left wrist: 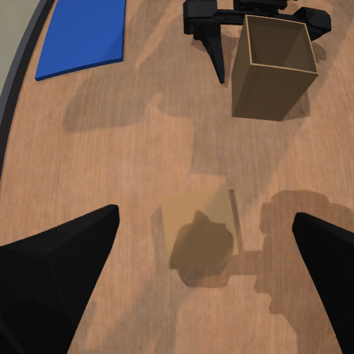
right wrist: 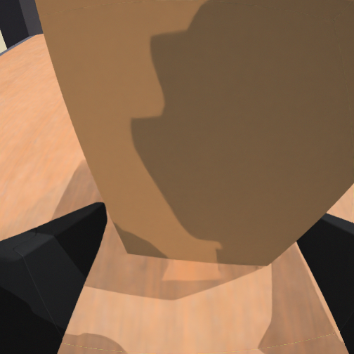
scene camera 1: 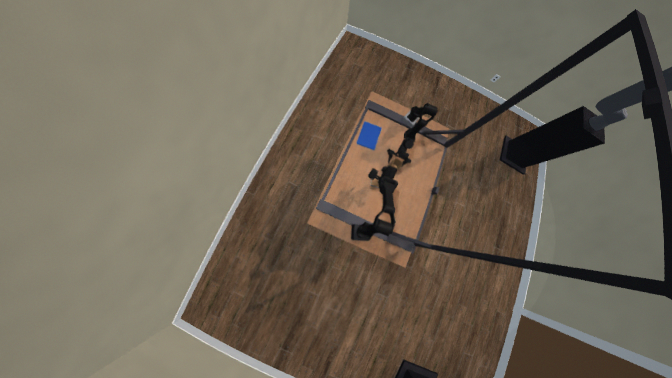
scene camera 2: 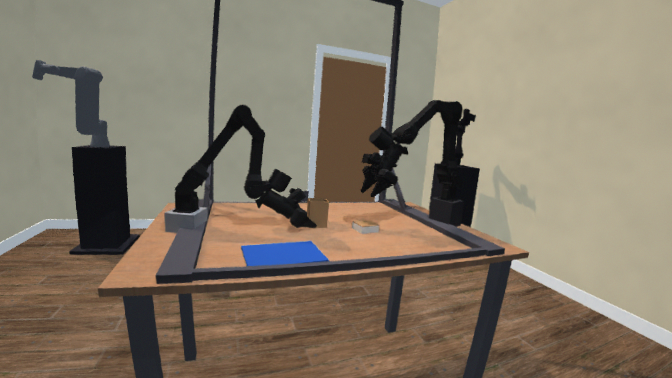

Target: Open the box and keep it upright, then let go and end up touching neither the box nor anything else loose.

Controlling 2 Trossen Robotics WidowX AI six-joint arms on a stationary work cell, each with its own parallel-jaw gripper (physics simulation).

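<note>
My left gripper (scene camera 2: 366,194) (left wrist: 208,218), seen in left wrist view too. My right gripper (scene camera 2: 313,222) (left wrist: 256,83) (right wrist: 200,213), seen in both wrist views too. Flat blue mat (scene camera 2: 293,252), out of frame in the right wrist view. Brown box (right wrist: 214,138) (left wrist: 274,64), seen in left wrist view too. Dark frame rail (scene camera 2: 344,265). Dark frame rail (scene camera 1: 326,207).
</note>
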